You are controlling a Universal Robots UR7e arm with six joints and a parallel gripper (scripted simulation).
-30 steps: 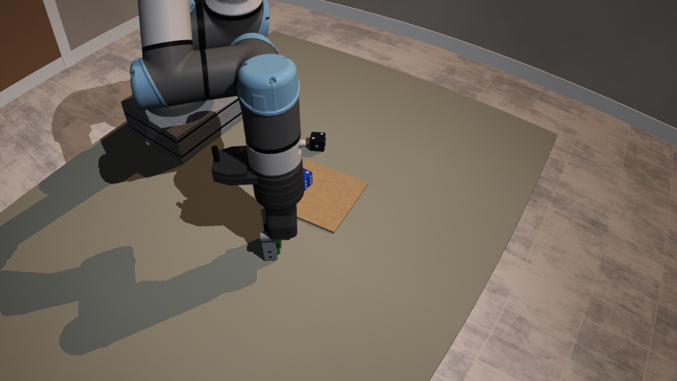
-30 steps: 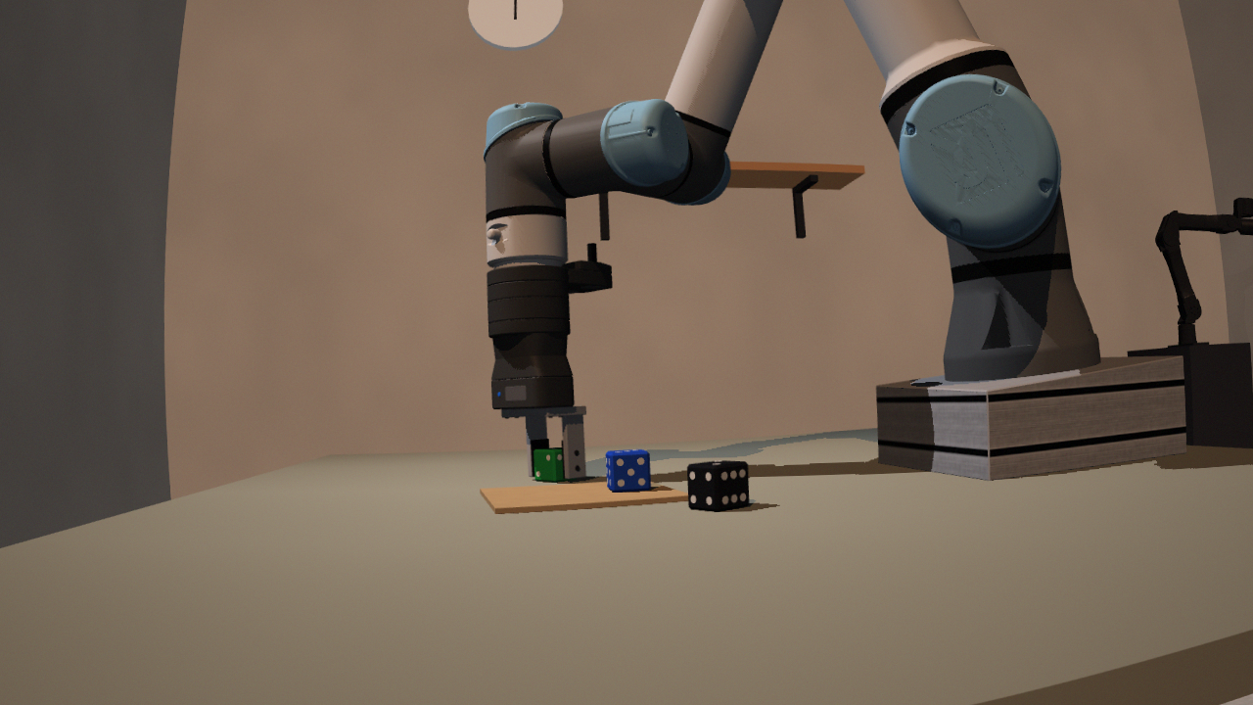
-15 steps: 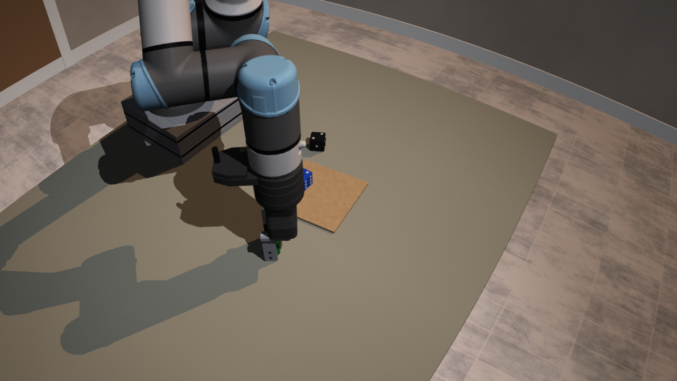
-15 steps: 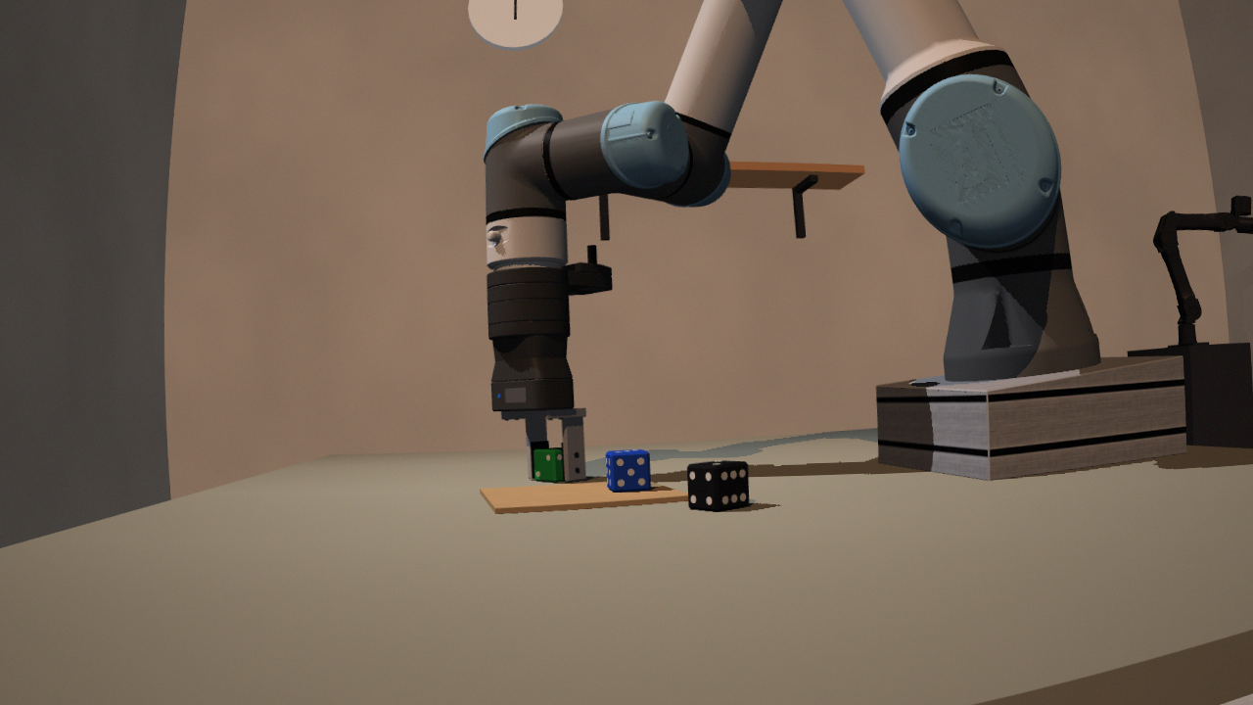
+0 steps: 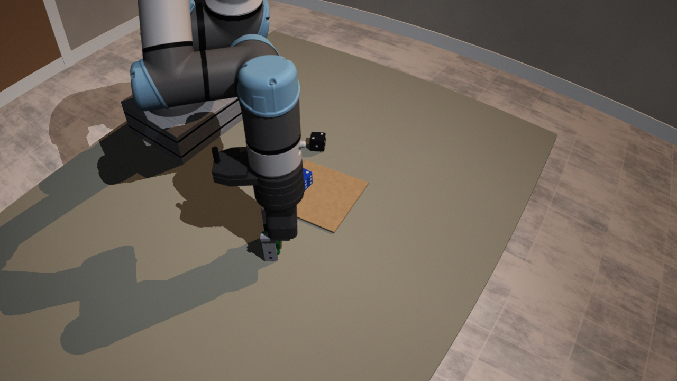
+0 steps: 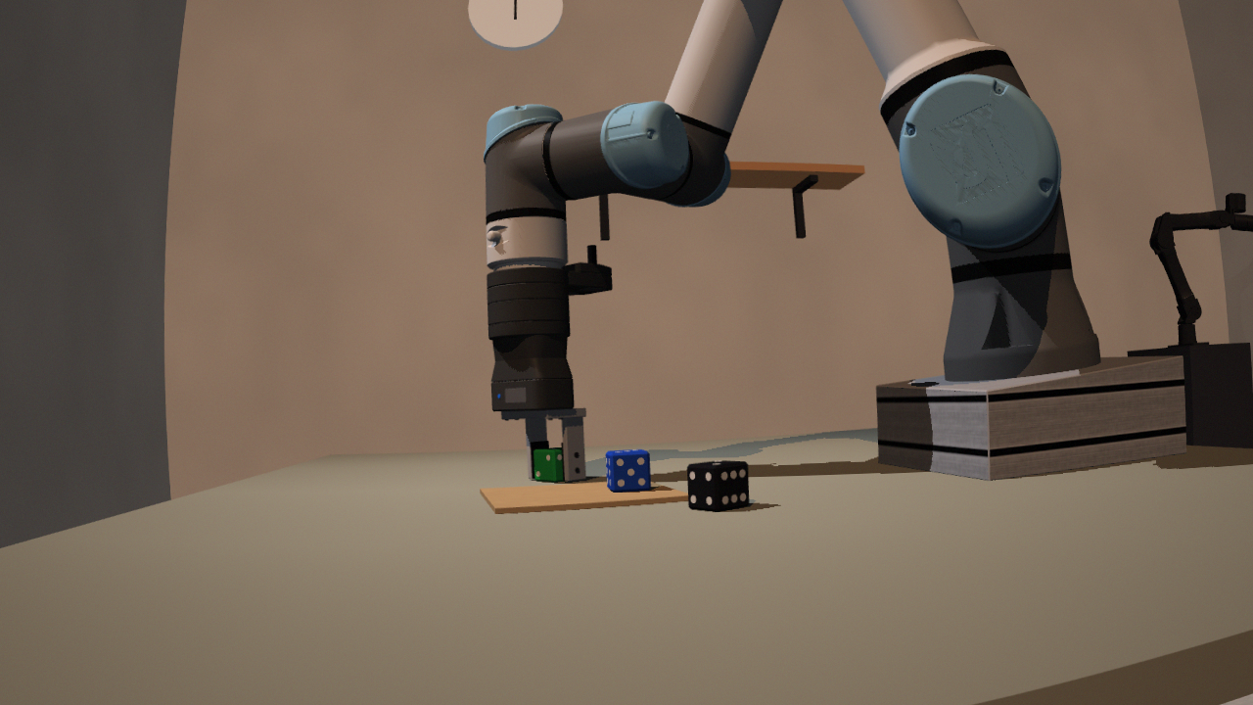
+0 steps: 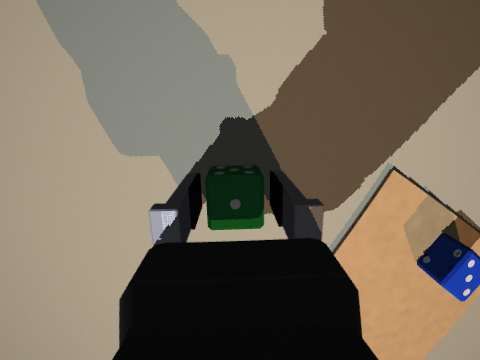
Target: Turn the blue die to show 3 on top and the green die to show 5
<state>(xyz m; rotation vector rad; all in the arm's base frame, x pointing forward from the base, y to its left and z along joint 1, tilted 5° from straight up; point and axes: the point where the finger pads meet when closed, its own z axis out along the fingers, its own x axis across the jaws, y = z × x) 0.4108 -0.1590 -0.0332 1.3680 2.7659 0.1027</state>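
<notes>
Right now the green die is right at my hand. From my hand the other things lie so: brown mat 1 cm behind, 15 cm to the left, 2 cm below; black die 9 cm behind, 26 cm to the left; blue die 5 cm behind, 15 cm to the left.
</notes>
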